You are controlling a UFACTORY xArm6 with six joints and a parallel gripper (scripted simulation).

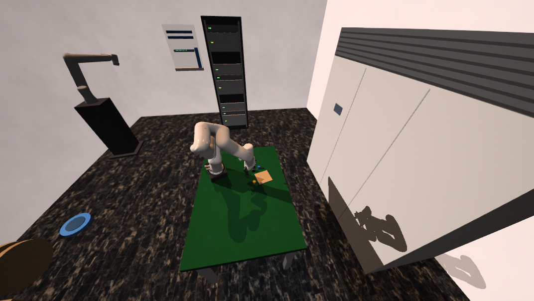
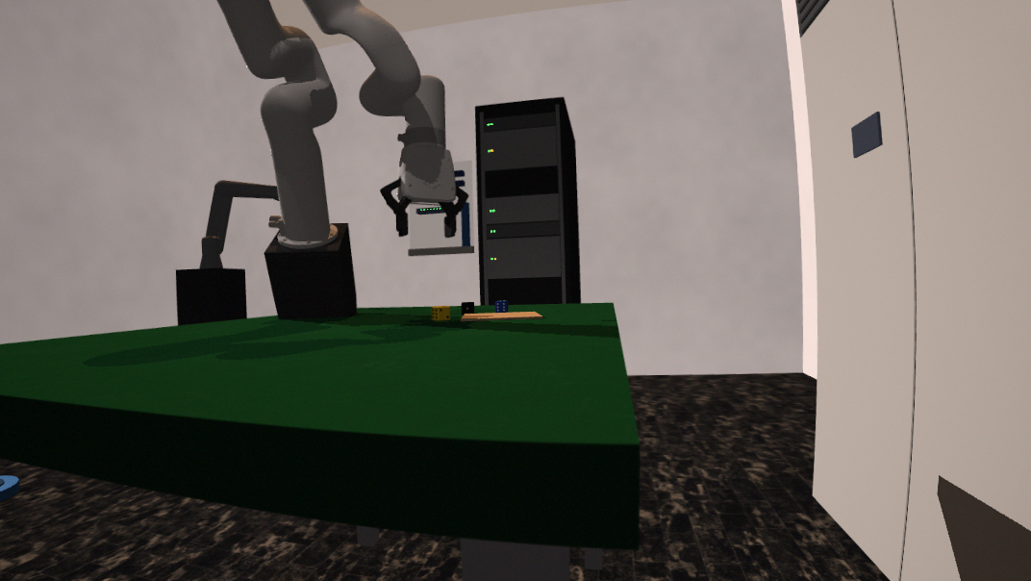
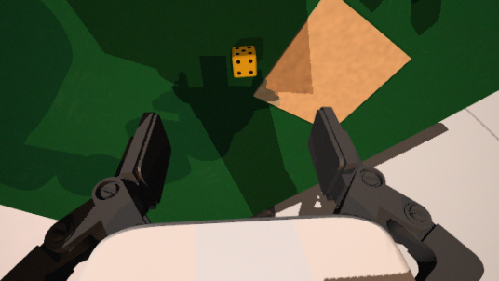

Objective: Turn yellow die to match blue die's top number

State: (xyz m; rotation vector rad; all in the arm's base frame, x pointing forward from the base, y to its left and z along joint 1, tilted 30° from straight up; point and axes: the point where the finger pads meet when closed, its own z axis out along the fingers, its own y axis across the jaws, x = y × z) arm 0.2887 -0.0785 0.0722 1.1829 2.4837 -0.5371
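Right now my hand is 15 cm above the yellow die, 3 cm short of it and 2 cm to the left of it. From my hand the other things lie so: black die (15 cm below, 13 cm to the left, 5 cm ahead); then blue die (15 cm to the left, 15 cm below, 12 cm ahead); then mat (16 cm below, 13 cm ahead, 2 cm to the left).
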